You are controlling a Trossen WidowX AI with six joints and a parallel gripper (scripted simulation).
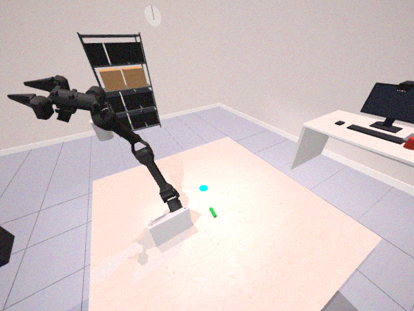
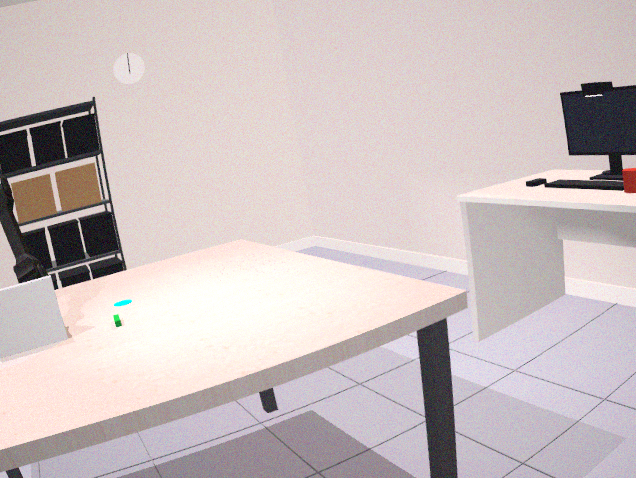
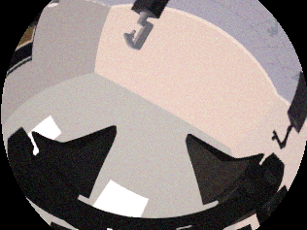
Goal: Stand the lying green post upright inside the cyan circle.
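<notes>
Right now my gripper tip is 51 cm short of the green post, 32 cm to the left of it and 74 cm above it. The rest, counted from my gripper tip: cyan circle 59 cm ahead, 12 cm to the right, 75 cm below.
</notes>
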